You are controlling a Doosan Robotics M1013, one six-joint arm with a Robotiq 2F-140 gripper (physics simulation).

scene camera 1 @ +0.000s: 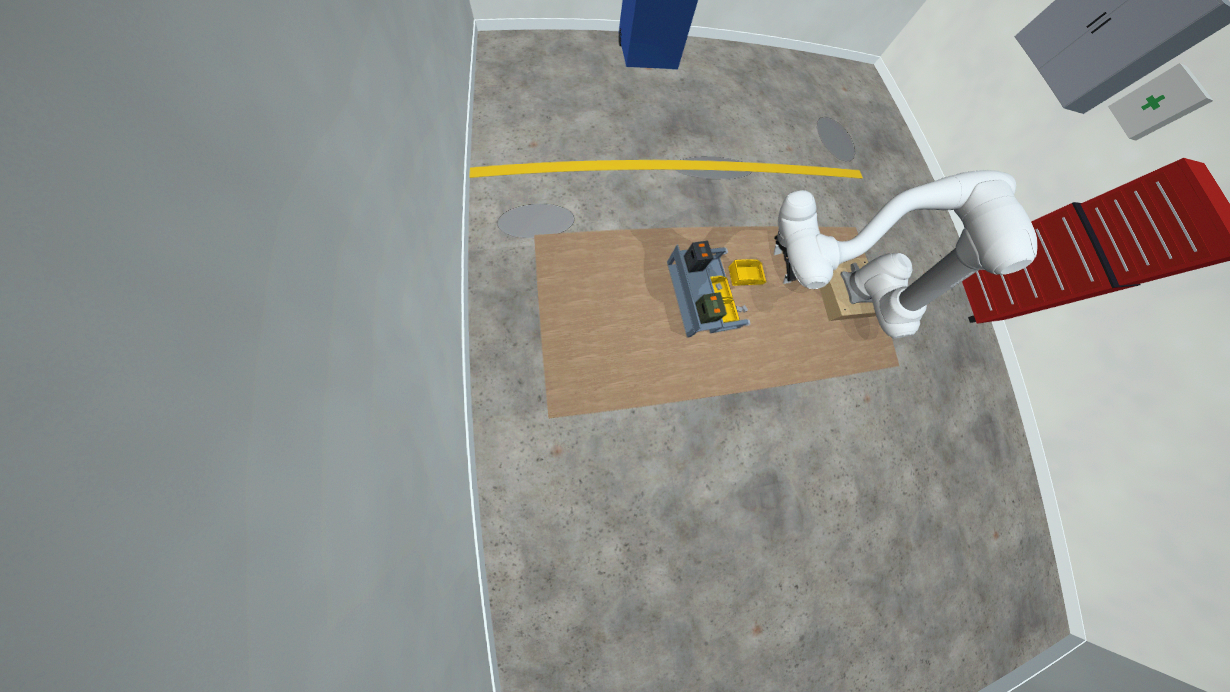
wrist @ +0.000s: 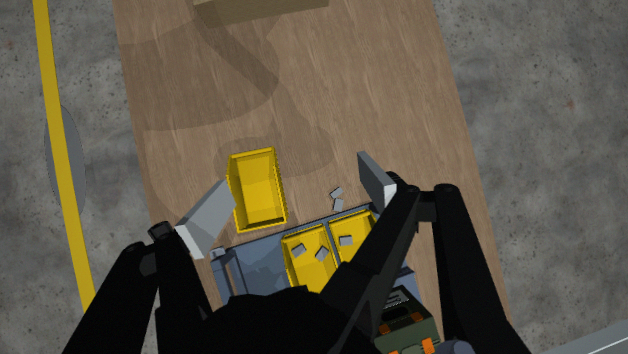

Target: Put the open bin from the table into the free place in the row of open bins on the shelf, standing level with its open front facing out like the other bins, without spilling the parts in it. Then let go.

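Where they show: gripper, fingertip midpoint: [scene camera 1: 782,267] [wrist: 293,179]; arm's base, origin of the base link: [scene camera 1: 858,287].
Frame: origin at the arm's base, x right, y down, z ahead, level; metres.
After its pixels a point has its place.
Note:
The yellow open bin [scene camera 1: 747,272] @[z 0.591, x 0.124, y 0.078 m] [wrist: 258,192] @[z 0.617, x 0.117, y 0.078 m] stands on the table [scene camera 1: 602,344] @[z 1.343, x -0.194, y 0.081 m] [wrist: 350,75] @[z 0.367, x -0.166, y 0.081 m], close in front of the grey-blue shelf [scene camera 1: 687,296] @[z 0.978, x -0.038, y -0.042 m] [wrist: 255,260] @[z 0.775, x 0.154, y 0.075 m]. I see no parts inside it. Two yellow bins with small grey parts, one bin [wrist: 310,255] @[z 0.789, x 0.022, y 0.072 m] beside the other [wrist: 350,235] @[z 0.758, x -0.080, y 0.058 m], stand on the shelf; bare shelf shows left of them in the wrist view, the free place. My gripper [scene camera 1: 781,264] @[z 0.613, x 0.012, y -0.205 m] [wrist: 293,179] @[z 0.613, x 0.012, y -0.205 m] is open and empty, above the table on the robot-base side of the loose bin. In the wrist view its left pad overlaps that bin's edge.
Two small grey parts, one [wrist: 336,192] @[z 0.653, x -0.067, y 0.061 m] near the other [wrist: 338,204] @[z 0.682, x -0.067, y 0.066 m], lie on the table before the shelf. A black case [scene camera 1: 698,255] @[z 0.942, x 0.101, y -0.141 m] and a green case [scene camera 1: 711,307] @[z 0.914, x -0.117, y -0.116 m] [wrist: 407,325] @[z 0.855, x -0.107, y -0.115 m] stand on the shelf's upper part. The robot's wooden base block [scene camera 1: 841,305] @[z 0.154, x -0.096, y -0.009 m] [wrist: 265,12] @[z 0.175, x 0.018, y 0.066 m] is opposite.

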